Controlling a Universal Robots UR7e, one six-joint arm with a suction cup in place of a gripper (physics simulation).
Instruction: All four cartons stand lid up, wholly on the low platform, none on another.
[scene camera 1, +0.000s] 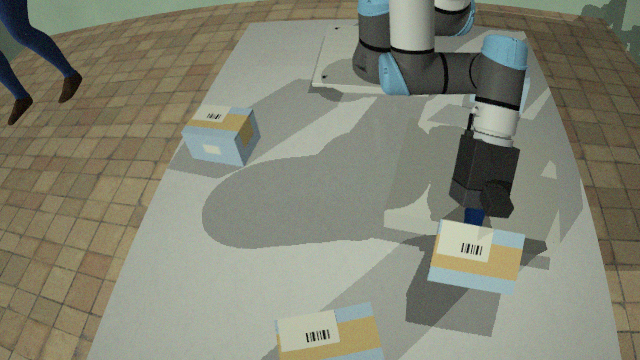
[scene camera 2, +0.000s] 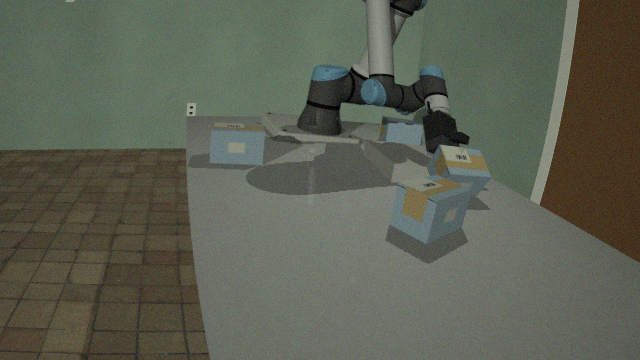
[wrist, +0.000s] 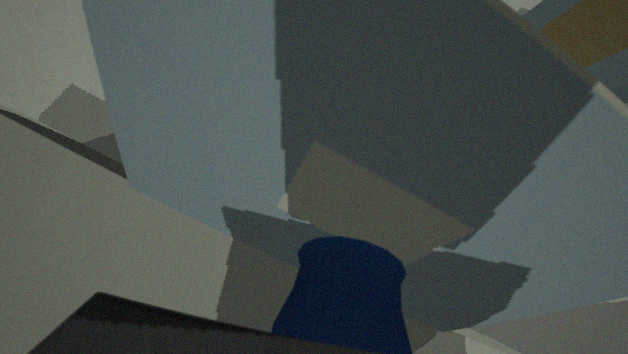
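Pixels of known places: hand, its tool point: (wrist: 342, 258); arm's base, origin of its link: (scene camera 2: 318, 129).
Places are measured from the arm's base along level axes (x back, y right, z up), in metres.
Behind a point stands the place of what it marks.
My gripper's blue suction cup (scene camera 1: 474, 216) (wrist: 352, 280) is on a side face of a blue carton (scene camera 1: 500, 260) @[x -0.569, y -0.212, z 0.072 m] (scene camera 2: 462, 170) @[x -0.587, y -0.147, z 0.054 m] (wrist: 200, 100) @[x -0.516, y -0.228, z 0.067 m], so the gripper is shut on it. The held carton's taped, barcoded lid faces up, a little tilted, at the front edge of the low platform (scene camera 1: 407, 216) @[x -0.465, y -0.068, z 0.023 m] (scene camera 2: 410, 174) @[x -0.467, y -0.078, z 0.000 m]; whether they touch is unclear. A second carton (scene camera 1: 357, 330) @[x -0.682, y -0.012, z 0.060 m] (scene camera 2: 442, 212) @[x -0.758, y 0.047, z 0.032 m] stands lid up on the table in front. A third carton (scene camera 1: 212, 142) @[x -0.330, y 0.326, z 0.041 m] (scene camera 2: 237, 145) @[x -0.329, y 0.334, z 0.024 m] stands lid up at the table's left edge. A fourth carton (scene camera 2: 402, 132) @[x -0.108, y -0.274, z 0.032 m] stands behind the platform, its lid direction unclear.
The robot's base plate (scene camera 1: 340, 70) @[x -0.030, y 0.103, z 0.004 m] (scene camera 2: 320, 136) @[x -0.087, y 0.024, z -0.006 m] is at the back of the table (scene camera 1: 165, 260) @[x -0.578, y 0.367, z -0.024 m] (scene camera 2: 300, 280) @[x -0.828, y 0.326, z -0.024 m]. The arm reaches over the platform and hides much of the back right in scene camera 1. A person's legs (scene camera 1: 37, 47) hang beyond the left edge.
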